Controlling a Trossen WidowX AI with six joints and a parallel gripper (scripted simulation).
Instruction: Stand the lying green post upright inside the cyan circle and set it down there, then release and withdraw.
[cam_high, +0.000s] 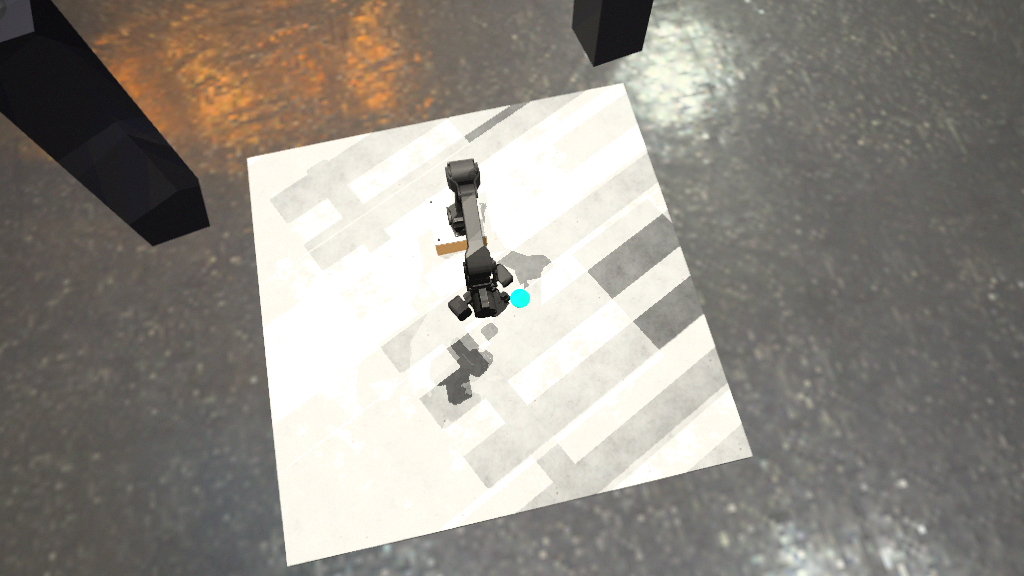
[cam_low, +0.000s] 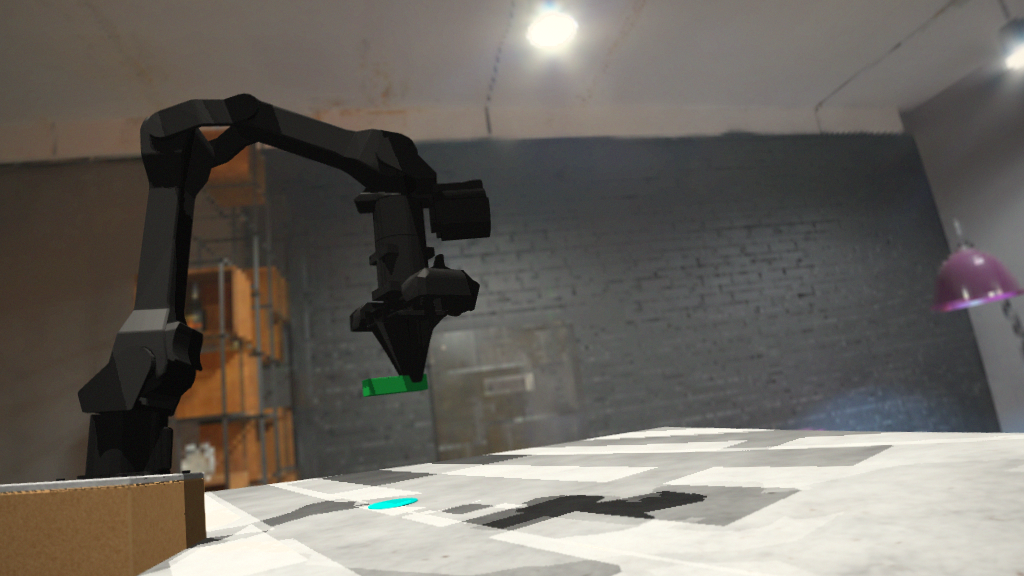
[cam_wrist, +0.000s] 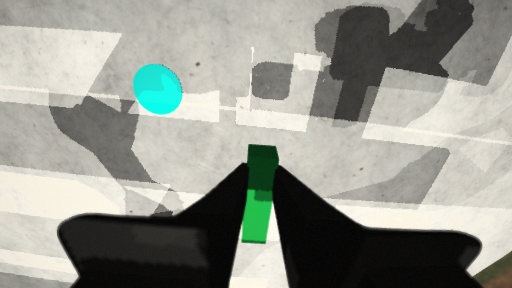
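My gripper tip is now 14 cm above the cyan circle, 12 cm to the right of it and 2 cm past it. From my gripper tip the other things lie so: green post: 2 cm behind, 1 cm to the right.
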